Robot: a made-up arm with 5 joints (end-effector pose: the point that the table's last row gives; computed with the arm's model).
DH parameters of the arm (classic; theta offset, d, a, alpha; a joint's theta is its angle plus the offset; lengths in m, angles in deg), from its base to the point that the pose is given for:
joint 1: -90 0.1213 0.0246 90
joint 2: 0 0.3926 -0.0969 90
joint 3: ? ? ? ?
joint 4: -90 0.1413 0.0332 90
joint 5: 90 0.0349 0.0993 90
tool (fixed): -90 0.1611 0 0
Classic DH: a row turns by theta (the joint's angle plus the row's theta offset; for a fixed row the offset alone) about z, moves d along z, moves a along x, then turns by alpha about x.
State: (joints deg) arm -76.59 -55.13 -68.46 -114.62 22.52
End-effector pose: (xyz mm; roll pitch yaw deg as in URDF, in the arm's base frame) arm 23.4 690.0 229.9 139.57 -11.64 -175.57
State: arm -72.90 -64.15 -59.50 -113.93 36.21
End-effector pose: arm -14.7 671.6 342.9 116.51 -4.82 -174.82
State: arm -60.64 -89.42 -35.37 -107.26 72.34
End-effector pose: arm -205.7 418.2 564.5 51.94 9.33 -164.83
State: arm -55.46 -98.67 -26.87 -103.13 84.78
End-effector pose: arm -258.0 278.2 575.9 29.67 14.38 -157.53
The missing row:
joint 3: -90 0.0163 0.1191 90
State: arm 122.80 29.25 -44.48 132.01 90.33
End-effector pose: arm 13.1 -631.6 -15.5 112.25 24.78 1.07
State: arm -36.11 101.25 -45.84 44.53 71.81
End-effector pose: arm -515.6 253.1 -257.1 155.40 21.39 -93.87
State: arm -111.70 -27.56 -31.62 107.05 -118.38
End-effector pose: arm 177.7 167.9 192.6 -147.55 66.73 17.51
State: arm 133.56 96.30 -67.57 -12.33 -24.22
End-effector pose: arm 261.2 -484.9 -93.7 -52.57 67.07 150.45
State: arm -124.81 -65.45 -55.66 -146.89 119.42
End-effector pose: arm 326.2 333.9 526.0 26.50 23.71 114.12
